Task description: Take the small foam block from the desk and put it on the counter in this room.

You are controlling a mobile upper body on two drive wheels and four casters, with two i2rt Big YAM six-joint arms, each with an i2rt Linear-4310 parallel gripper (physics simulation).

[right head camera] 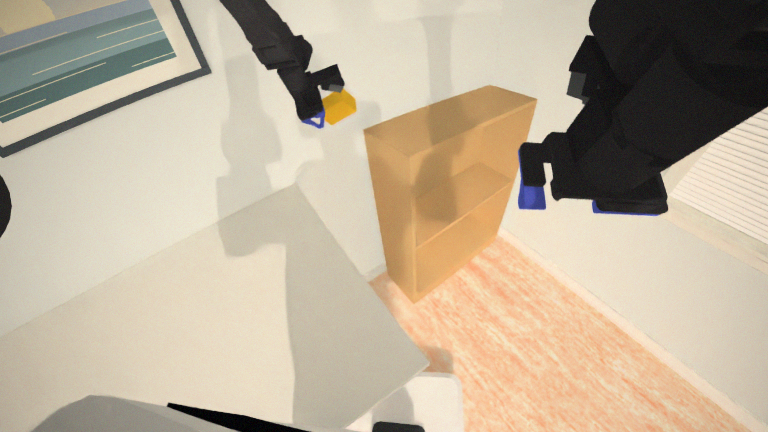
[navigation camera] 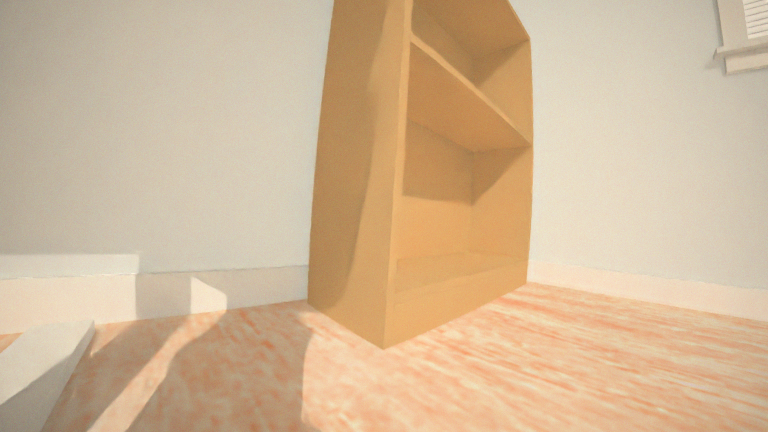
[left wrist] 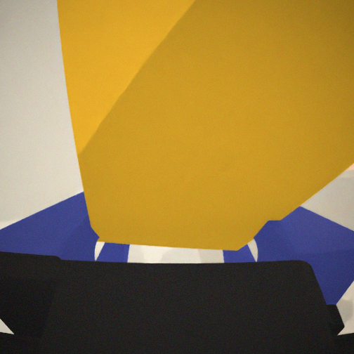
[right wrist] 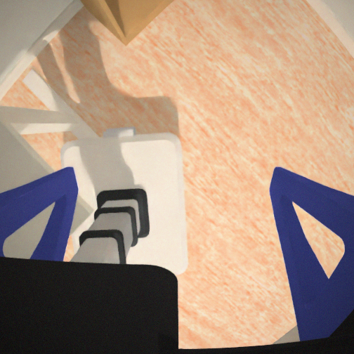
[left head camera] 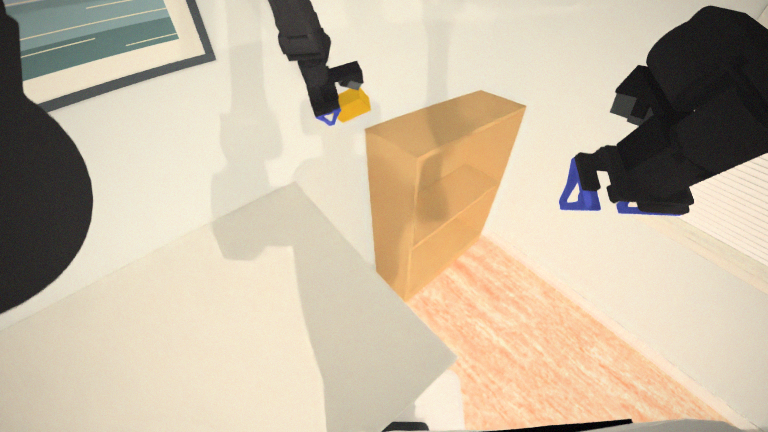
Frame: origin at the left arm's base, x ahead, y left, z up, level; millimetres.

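Seen in the pictures: left gripper, fingertip midpoint: (right head camera: pixel 320 122) (left head camera: pixel 330 119); right gripper, fingertip midpoint: (right head camera: pixel 557 206) (left head camera: pixel 589 207).
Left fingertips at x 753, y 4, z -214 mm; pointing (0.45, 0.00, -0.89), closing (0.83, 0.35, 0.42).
A point is followed by its place in that frame.
My left gripper (left head camera: pixel 338 117) @(x 753, y 4, z -214 mm) (right head camera: pixel 324 119) @(x 753, y 4, z -214 mm) (left wrist: pixel 175 177) is shut on the yellow foam block (left head camera: pixel 354 104) @(x 719, y -74, z -160 mm) (right head camera: pixel 339 106) @(x 719, y -76, z -159 mm) (left wrist: pixel 215 125) and holds it up in the air, left of the bookcase in both head camera views. The block fills much of the left wrist view. My right gripper (left head camera: pixel 606 206) @(x 326, y -456, z -146 mm) (right head camera: pixel 568 206) @(x 326, y -456, z -146 mm) (right wrist: pixel 173 177) is open, with nothing between its fingers, at the right in both head camera views. The pale desk top (left head camera: pixel 214 322) @(x 258, y 242, z -460 mm) (right head camera: pixel 204 327) @(x 220, y 234, z -460 mm) lies at the lower left of the head camera views, with arm shadows on it. The counter does not show in these views.
A wooden bookcase (left head camera: pixel 392 204) @(x 851, y -171, z -633 mm) (right head camera: pixel 394 209) @(x 849, y -173, z -660 mm) (navigation camera: pixel 349 177) @(x 859, y -164, z -1105 mm) stands in the corner beyond the desk. The robot's white base (right wrist: pixel 160 210) is close to the desk edge. A framed picture (left head camera: pixel 134 80) @(x 600, y 411, z -12 mm) (right head camera: pixel 107 107) @(x 545, y 474, z -7 mm) hangs at the upper left. Part of a white desk foot (navigation camera: pixel 48 349) shows low at the left.
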